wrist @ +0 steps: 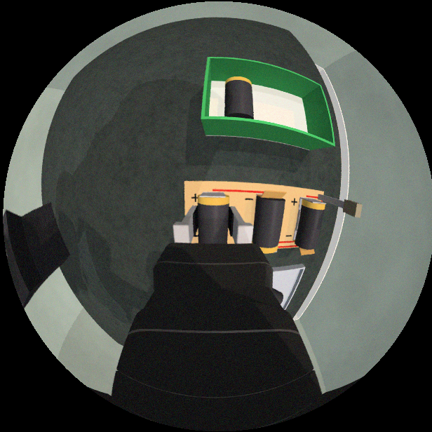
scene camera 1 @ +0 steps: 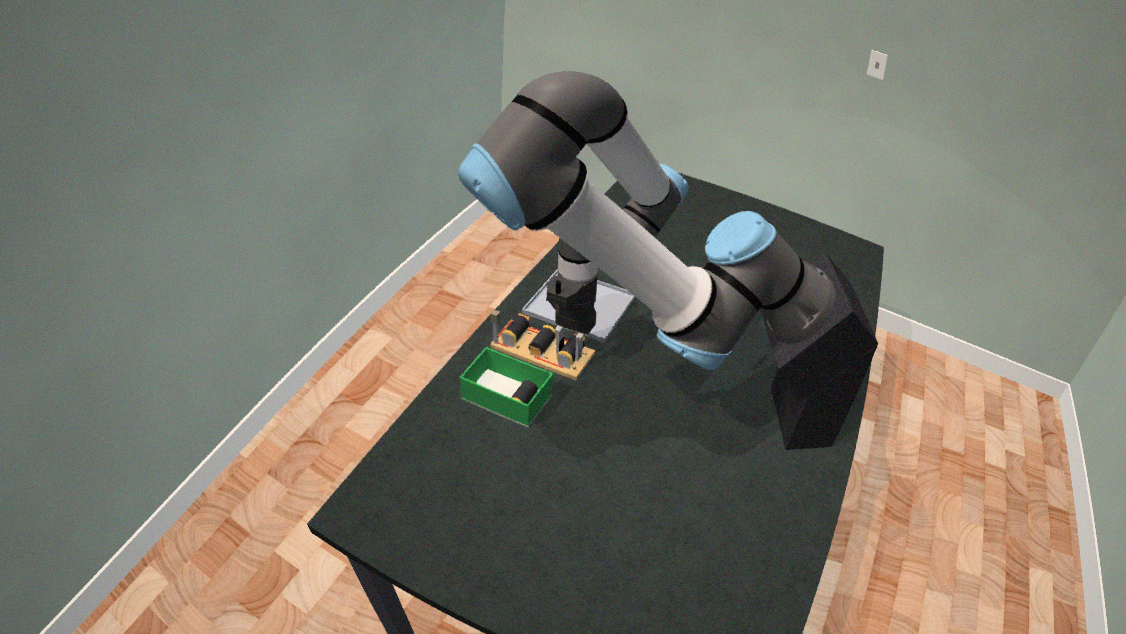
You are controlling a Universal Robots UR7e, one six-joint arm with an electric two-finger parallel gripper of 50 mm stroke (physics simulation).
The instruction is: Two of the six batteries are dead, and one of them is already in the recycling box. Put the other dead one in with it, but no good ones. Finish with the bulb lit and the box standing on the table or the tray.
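Seen in the pictures: gripper, fingertip midpoint: (scene camera 1: 568, 355); arm's base, origin of the base link: (scene camera 1: 803, 307).
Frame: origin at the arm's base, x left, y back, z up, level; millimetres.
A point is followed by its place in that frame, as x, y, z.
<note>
My gripper (scene camera 1: 568, 344) {188, -399, -274} (wrist: 212, 214) points down over the board and is shut on a black battery with a yellow end (wrist: 213, 216), in the board's bay farthest from the upright post. The wooden board (scene camera 1: 581, 365) {180, -369, -288} (wrist: 190, 188) also holds a middle battery (scene camera 1: 542, 340) {215, -450, -254} (wrist: 269, 222) and another battery (scene camera 1: 516, 328) {231, -512, -254} (wrist: 311, 227) beside the post. The green box (scene camera 1: 494, 402) {394, -389, -267} (wrist: 265, 129) stands on the table with one battery (scene camera 1: 524, 391) {334, -370, -261} (wrist: 239, 98) lying inside. I cannot make out a lit bulb. The grey tray (scene camera 1: 616, 304) {-25, -464, -295} (wrist: 291, 280) is partly hidden by my gripper.
A thin post with a blocky end (scene camera 1: 495, 315) {273, -529, -207} (wrist: 352, 208) rises at the board's far end. A dark rounded thing (wrist: 278, 295) shows partly at the tray, half hidden. The box stands close beside the board, near the dark table's (scene camera 1: 630, 504) {362, -57, -298} edge.
</note>
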